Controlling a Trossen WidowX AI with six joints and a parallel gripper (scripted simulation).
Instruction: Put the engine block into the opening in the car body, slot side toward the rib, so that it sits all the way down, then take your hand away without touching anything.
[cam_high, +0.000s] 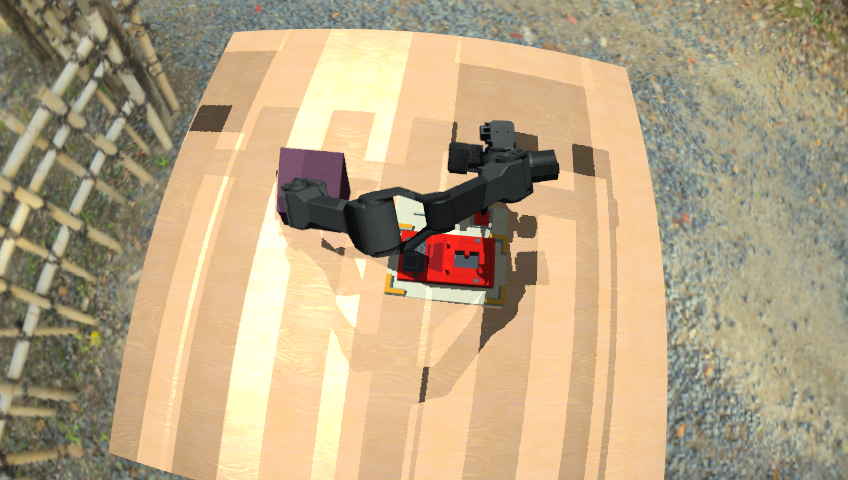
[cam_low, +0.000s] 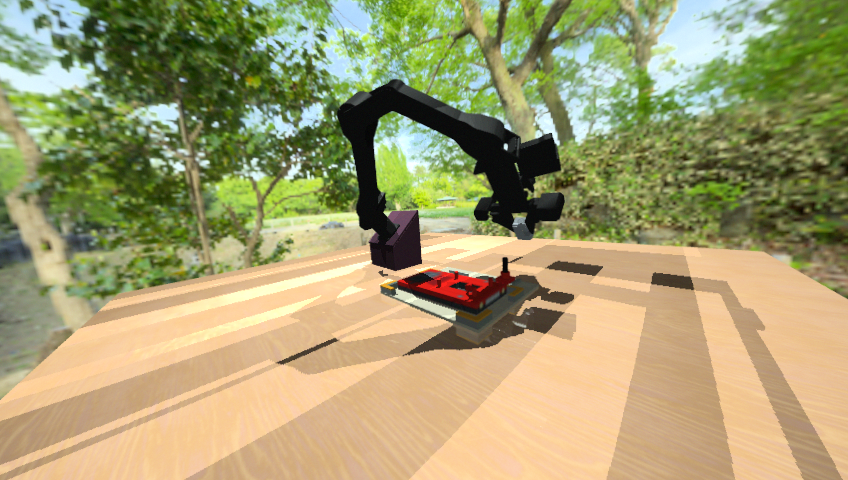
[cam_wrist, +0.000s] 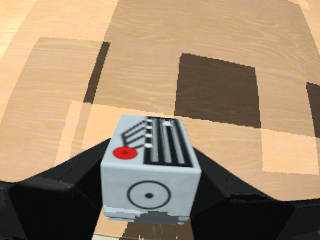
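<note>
Now: the black upright peg 1 cm ahead of my gripper tip, 10 cm to the right of it and 7 cm below it. Round my gripper tip: grey engine block: 1 cm ahead, 1 cm to the right, 1 cm above.
</note>
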